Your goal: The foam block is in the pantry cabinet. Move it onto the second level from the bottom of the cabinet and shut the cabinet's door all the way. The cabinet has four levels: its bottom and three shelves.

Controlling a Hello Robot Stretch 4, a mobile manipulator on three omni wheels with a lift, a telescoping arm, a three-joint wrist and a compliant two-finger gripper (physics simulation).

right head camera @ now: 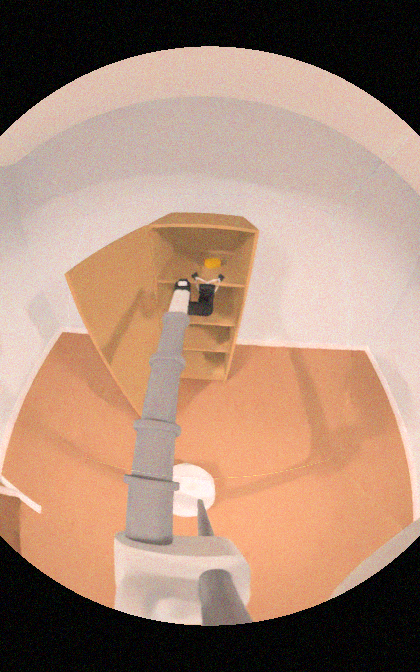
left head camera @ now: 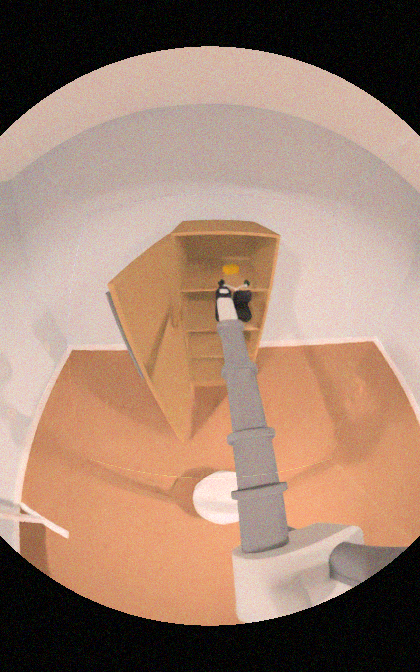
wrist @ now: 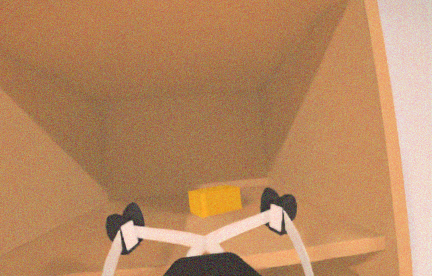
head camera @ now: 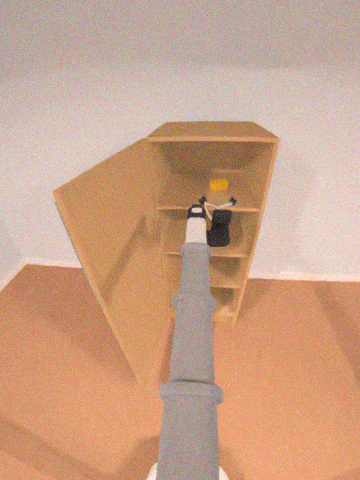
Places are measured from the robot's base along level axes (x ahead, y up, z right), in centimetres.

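Where they show: gripper, between the fingertips: (wrist: 202,211) (head camera: 217,198).
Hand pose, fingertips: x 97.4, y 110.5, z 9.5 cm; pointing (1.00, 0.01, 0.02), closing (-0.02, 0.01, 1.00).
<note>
After its pixels a point has its place.
The yellow foam block (head camera: 218,184) @(x 122.2, y 107.7, z 12.1 cm) (left head camera: 231,269) (right head camera: 213,262) (wrist: 215,201) @(x 122.5, y 106.6, z 12.5 cm) lies on the top shelf of the pantry cabinet, toward the back. The wooden cabinet (head camera: 214,139) @(x 99.5, y 136.1, z 6.7 cm) (left head camera: 227,233) (right head camera: 205,227) (wrist: 387,125) @(x 98.8, y 117.2, z 31.4 cm) stands against the wall. Its door (head camera: 100,220) @(x 55.1, y 124.1, z -26.1 cm) (left head camera: 145,310) (right head camera: 107,295) is swung wide open on the left. My gripper (head camera: 218,201) @(x 97.4, y 110.5, z 9.5 cm) (left head camera: 234,283) (right head camera: 208,277) (wrist: 202,211) @(x 97.4, y 110.5, z 9.5 cm) is open and empty, at the front edge of the top shelf. The block is ahead of the fingers, apart from them, and shows between them in the wrist view.
The lower shelves (head camera: 227,286) @(x 101.1, y 45.4, z 21.7 cm) (right head camera: 210,350) show below the gripper, partly hidden by the arm (head camera: 192,340) @(x 25.2, y 121.2, z 0.0 cm) (left head camera: 250,425) (right head camera: 160,395). The open door stands close to the arm's left side. A white round object (left head camera: 215,497) (right head camera: 195,490) is on the floor under the arm.
</note>
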